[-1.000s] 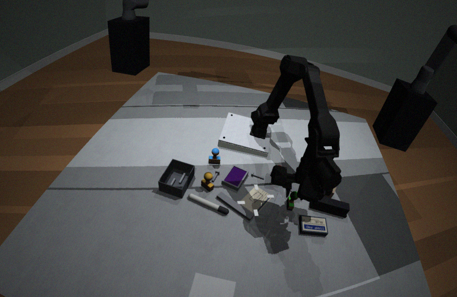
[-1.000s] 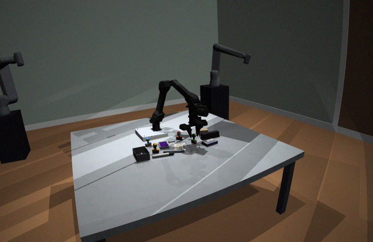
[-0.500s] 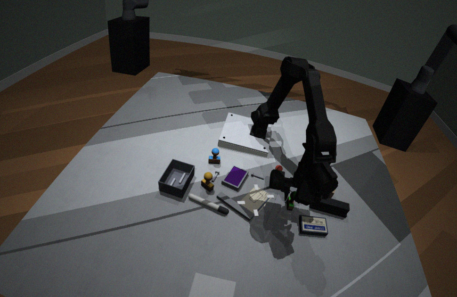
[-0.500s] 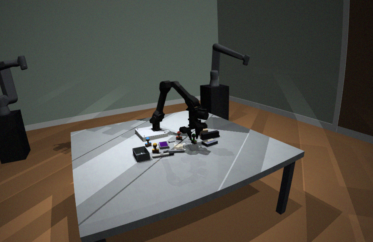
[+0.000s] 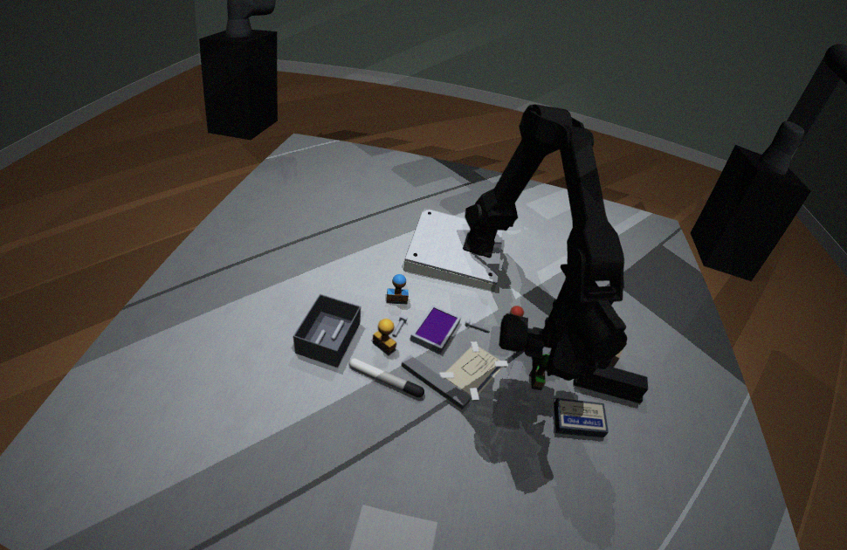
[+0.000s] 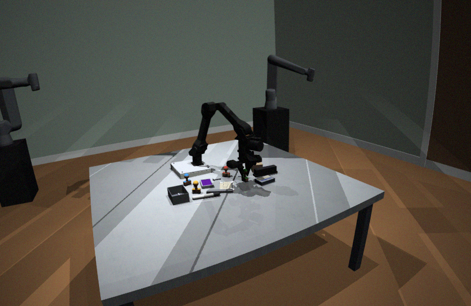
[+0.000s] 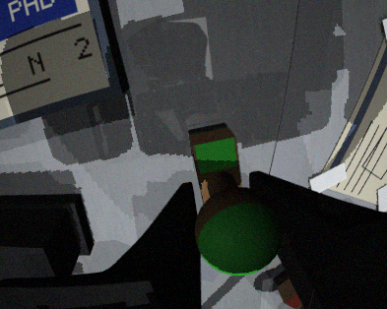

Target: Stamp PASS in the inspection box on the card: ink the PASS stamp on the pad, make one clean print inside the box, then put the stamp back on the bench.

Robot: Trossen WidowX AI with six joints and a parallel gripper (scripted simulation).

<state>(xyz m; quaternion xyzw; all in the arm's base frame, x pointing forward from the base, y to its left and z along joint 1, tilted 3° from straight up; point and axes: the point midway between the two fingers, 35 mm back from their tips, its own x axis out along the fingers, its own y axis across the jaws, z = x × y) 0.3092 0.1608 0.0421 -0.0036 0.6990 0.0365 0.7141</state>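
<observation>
Now: the purple ink pad 20 cm to the right of my gripper tip, 5 cm behind it and 2 cm below it. Round my gripper tip: cream card: 11 cm to the right, 3 cm below, 1 cm ahead; green-topped stamp: right at my gripper tip; labelled tin: 8 cm to the left, 7 cm ahead, 1 cm below.
</observation>
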